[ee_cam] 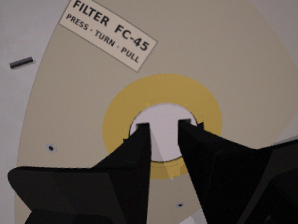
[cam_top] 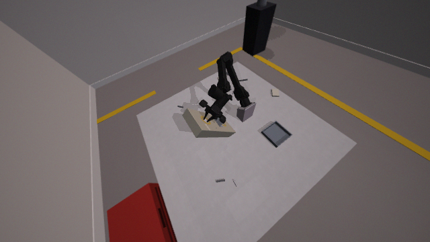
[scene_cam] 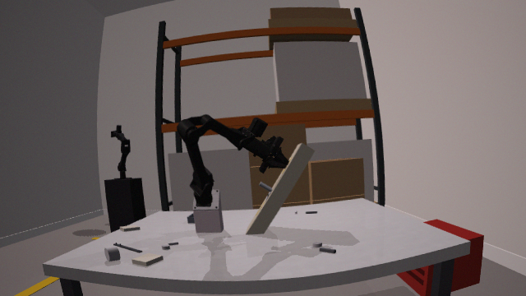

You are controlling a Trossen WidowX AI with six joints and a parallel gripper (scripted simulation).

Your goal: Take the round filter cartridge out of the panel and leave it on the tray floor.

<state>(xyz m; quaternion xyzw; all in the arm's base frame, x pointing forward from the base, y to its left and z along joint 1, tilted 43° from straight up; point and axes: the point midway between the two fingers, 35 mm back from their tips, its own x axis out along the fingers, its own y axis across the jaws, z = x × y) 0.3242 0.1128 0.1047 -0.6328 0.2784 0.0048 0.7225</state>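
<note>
The service panel is 40 mm behind my gripper tip and 80 mm below it. Round my gripper tip: round filter cartridge (10 mm ahead, 10 mm below); then dark-rimmed tray (430 mm behind, 270 mm to the left, 250 mm below).
</note>
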